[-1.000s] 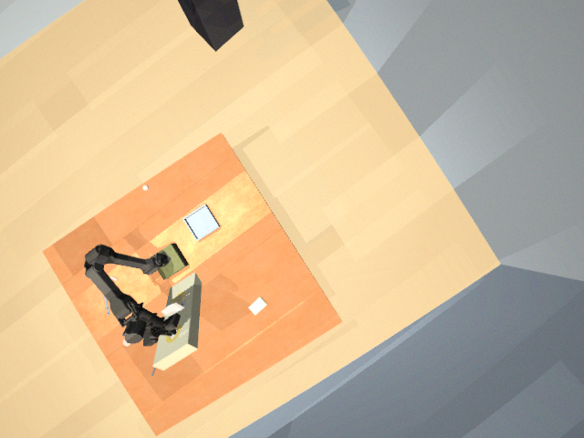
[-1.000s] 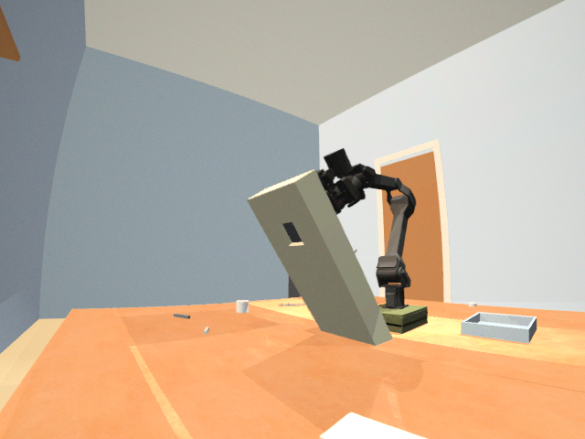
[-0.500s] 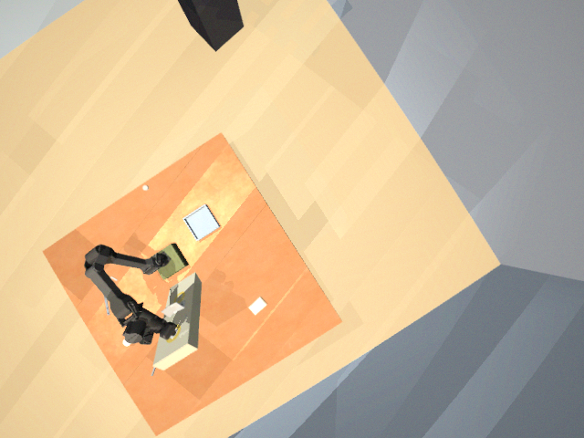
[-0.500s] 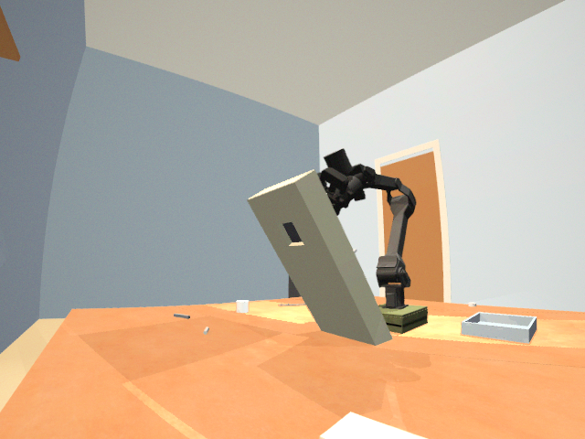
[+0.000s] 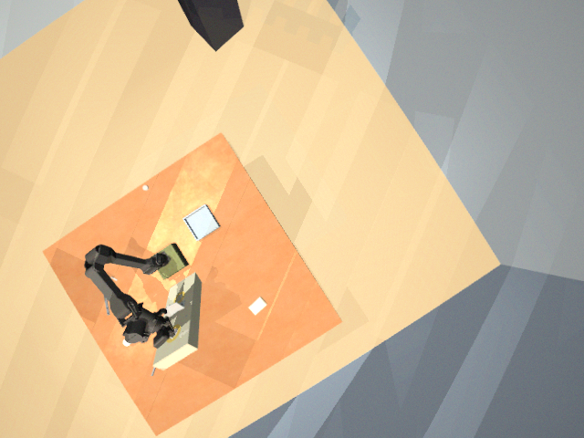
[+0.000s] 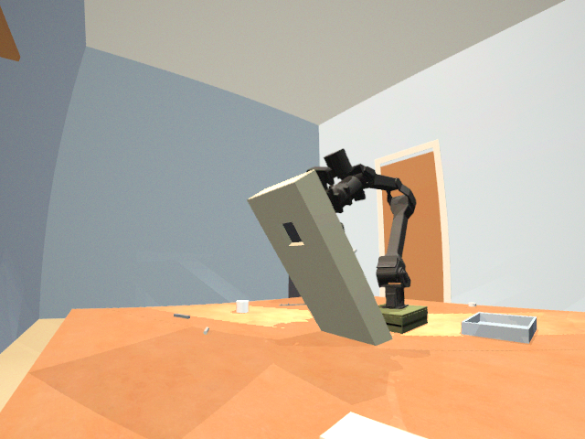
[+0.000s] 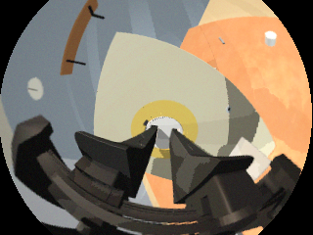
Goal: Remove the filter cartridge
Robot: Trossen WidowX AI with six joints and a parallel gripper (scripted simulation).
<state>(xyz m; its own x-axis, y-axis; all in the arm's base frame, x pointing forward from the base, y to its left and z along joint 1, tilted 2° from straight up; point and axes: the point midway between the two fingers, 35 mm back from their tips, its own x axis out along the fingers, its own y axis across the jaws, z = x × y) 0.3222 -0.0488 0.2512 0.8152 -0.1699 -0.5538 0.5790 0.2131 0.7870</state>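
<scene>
My gripper tip is 1 cm short of the round filter cartridge and 1 cm above it. From my gripper tip the other things lie so: grey tray: 36 cm behind, 35 cm to the left, 27 cm below; then white flat piece: 20 cm ahead, 27 cm to the left, 27 cm below; then dark rod: 7 cm ahead, 45 cm to the right, 27 cm below.
</scene>
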